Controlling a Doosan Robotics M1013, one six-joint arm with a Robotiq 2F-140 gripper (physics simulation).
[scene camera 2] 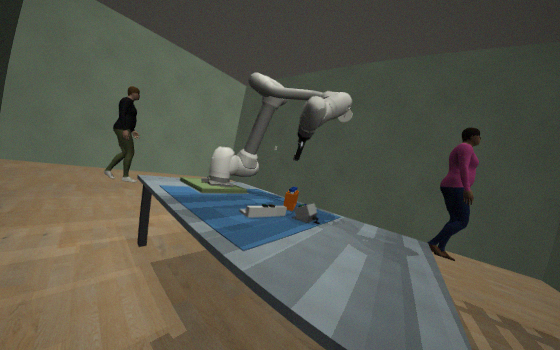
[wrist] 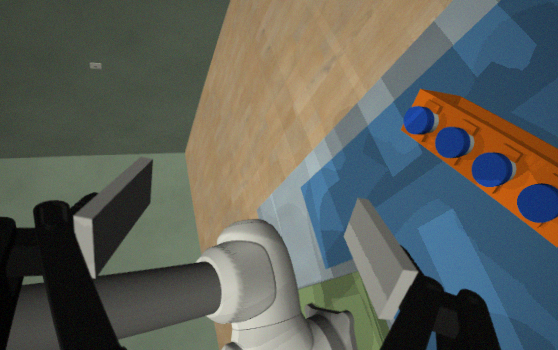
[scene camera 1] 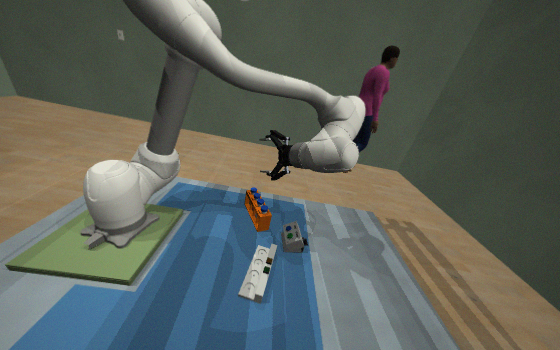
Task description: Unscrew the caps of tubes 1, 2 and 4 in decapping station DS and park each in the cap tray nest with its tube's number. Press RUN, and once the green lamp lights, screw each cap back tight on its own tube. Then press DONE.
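Seen in the pictures: gripper, fingertip midpoint: [wrist: 254, 200] [scene camera 1: 262, 155]; arm's base, link origin: [scene camera 2: 218, 183] [wrist: 334, 345] [scene camera 1: 123, 225].
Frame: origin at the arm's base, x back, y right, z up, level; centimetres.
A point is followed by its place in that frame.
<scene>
The orange decapping station [scene camera 1: 261, 222] {x -51.5, y -21.8, z 3.4 cm} [scene camera 2: 290, 201] {x -53.4, y -23.4, z 2.7 cm} [wrist: 500, 127] {x -45.4, y -35.3, z -2.2 cm} stands upright on the blue mat. Several blue caps sit in a row on its tubes, one of them the nearest cap [wrist: 539, 202] {x -51.1, y -25.5, z 9.5 cm} at the right edge of the wrist view. Tube numbers are not readable. The white cap tray [scene camera 1: 259, 293] {x -60.9, y 8.4, z 1.9 cm} [scene camera 2: 267, 212] {x -62.0, y -1.2, z -0.5 cm} lies beside it, its round nests showing no caps. A grey button box [scene camera 1: 294, 244] {x -68.8, y -15.9, z 2.6 cm} [scene camera 2: 306, 213] {x -71.8, y -16.9, z 1.9 cm} has a blue button [scene camera 1: 288, 228] {x -64.5, y -22.4, z 4.3 cm} and a green round part [scene camera 1: 289, 235] {x -65.7, y -18.4, z 4.2 cm}; whether a lamp is lit is unclear. My gripper [scene camera 1: 265, 156] {x -44.8, y -29.4, z 33.3 cm} [scene camera 2: 297, 159] {x -44.8, y -29.4, z 33.3 cm} [wrist: 254, 200] {x -44.8, y -29.4, z 33.3 cm} is open and empty, well above the station.
The arm's base stands on a green plate [scene camera 1: 55, 265] {x 2.5, y 20.1, z 0.0 cm} [scene camera 2: 197, 187] {x -14.3, y 18.3, z -1.1 cm} at the table's far end. A small dark part sticks out of the button box's side. A person in pink [scene camera 1: 376, 85] [scene camera 2: 460, 167] and a person in black [scene camera 2: 127, 114] are on the floor beyond the table.
</scene>
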